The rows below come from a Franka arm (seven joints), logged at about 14 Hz.
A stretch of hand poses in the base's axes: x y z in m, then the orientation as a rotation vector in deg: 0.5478 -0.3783 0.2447 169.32 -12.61 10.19; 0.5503 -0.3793 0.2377 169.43 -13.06 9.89; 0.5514 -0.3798 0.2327 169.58 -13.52 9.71; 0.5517 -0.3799 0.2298 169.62 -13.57 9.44; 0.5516 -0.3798 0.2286 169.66 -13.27 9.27; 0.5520 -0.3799 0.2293 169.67 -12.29 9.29; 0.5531 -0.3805 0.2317 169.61 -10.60 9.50; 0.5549 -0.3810 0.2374 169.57 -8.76 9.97; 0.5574 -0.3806 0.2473 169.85 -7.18 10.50; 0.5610 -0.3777 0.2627 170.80 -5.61 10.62; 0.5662 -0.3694 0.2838 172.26 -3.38 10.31; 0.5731 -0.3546 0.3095 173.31 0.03 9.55; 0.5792 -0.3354 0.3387 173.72 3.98 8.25; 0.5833 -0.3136 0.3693 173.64 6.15 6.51
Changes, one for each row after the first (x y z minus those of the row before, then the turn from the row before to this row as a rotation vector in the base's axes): 0.0025 -0.0010 -0.0070 0.16 0.17 -0.30; 0.0011 -0.0005 -0.0050 0.20 0.09 -0.30; 0.0003 -0.0001 -0.0029 0.05 0.18 -0.04; -0.0001 0.0001 -0.0012 0.01 0.13 0.19; 0.0004 -0.0001 0.0007 -0.09 0.05 0.65; 0.0011 -0.0006 0.0024 -0.23 -0.04 1.13; 0.0018 -0.0005 0.0057 -0.20 -0.20 1.25; 0.0025 0.0004 0.0099 0.16 -0.26 1.11; 0.0036 0.0029 0.0154 0.83 0.01 1.13; 0.0052 0.0083 0.0211 1.30 0.33 1.57; 0.0069 0.0148 0.0257 0.85 0.67 2.28; 0.0061 0.0192 0.0292 0.25 1.01 2.56; 0.0041 0.0218 0.0306 -0.18 1.21 1.36
